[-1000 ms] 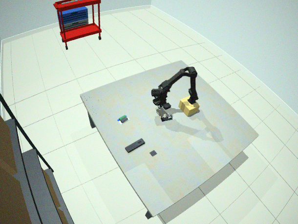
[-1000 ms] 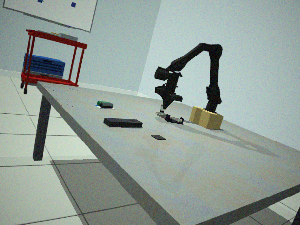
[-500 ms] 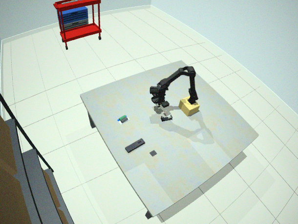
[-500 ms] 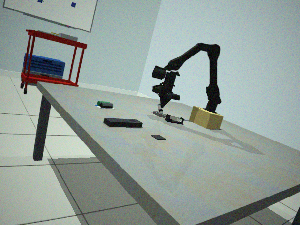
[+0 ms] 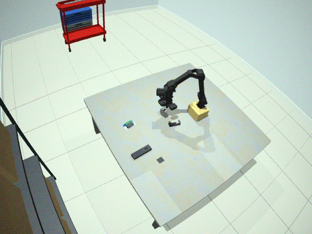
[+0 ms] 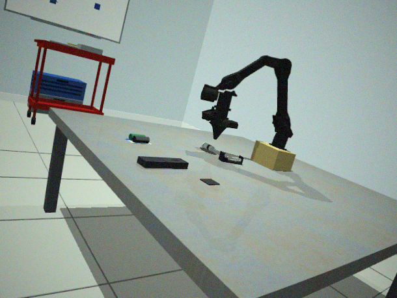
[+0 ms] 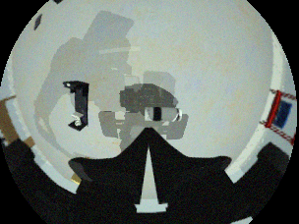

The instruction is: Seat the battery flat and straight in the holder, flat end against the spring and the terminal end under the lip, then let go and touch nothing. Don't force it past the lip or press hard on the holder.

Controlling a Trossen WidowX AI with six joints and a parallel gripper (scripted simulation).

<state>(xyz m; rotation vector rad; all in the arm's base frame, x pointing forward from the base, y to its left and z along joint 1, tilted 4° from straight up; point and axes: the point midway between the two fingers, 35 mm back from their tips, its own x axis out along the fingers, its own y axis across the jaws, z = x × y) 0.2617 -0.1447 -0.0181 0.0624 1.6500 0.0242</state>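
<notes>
Now: gripper tip 3 cm to the left of the battery and 4 cm above it. From my gripper tip the other things lie so: long black bar: 40 cm ahead, 23 cm to the left, 4 cm below; then white card: 35 cm ahead, 4 cm to the right, 4 cm below; then small dark square plate: 31 cm ahead, 36 cm to the left, 5 cm below.
</notes>
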